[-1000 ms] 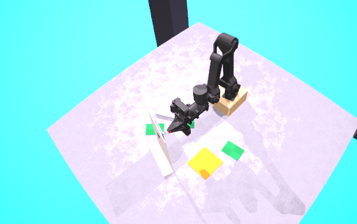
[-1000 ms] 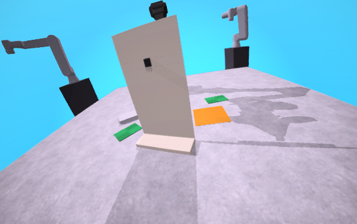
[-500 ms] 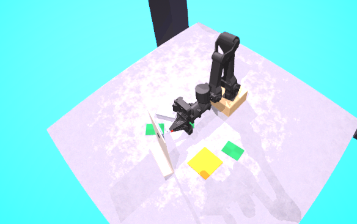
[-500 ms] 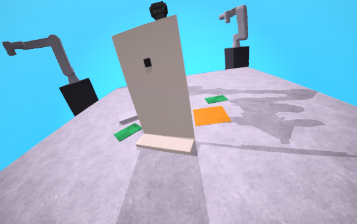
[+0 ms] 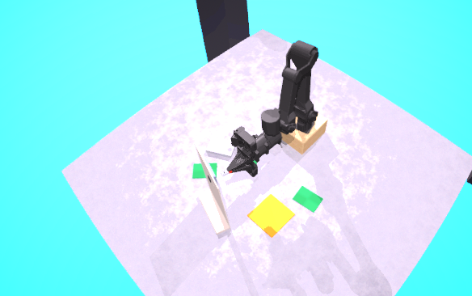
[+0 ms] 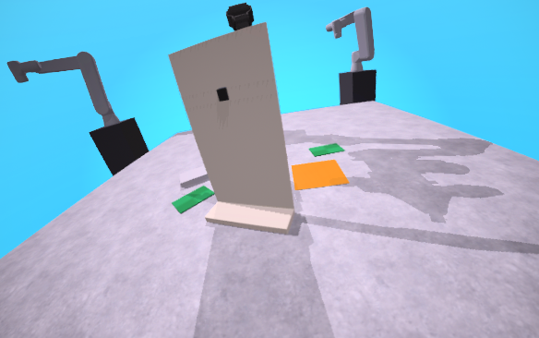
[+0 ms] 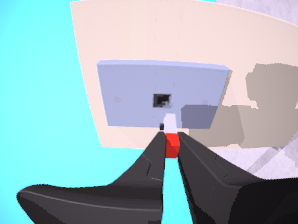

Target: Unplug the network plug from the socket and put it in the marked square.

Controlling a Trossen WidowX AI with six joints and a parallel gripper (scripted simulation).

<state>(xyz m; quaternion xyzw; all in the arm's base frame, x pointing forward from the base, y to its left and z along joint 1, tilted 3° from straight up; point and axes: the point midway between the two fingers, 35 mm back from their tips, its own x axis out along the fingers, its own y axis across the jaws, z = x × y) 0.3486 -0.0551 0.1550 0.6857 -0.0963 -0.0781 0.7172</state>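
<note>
Right now my gripper tip is 30 mm past the marked orange square, 140 mm to the right of it and 220 mm above it. Round my gripper tip: upright panel 60 mm ahead, 30 mm to the right, 80 mm below; flat grey block 170 mm behind, 180 mm to the right, 210 mm below; network plug right at my gripper tip.
</note>
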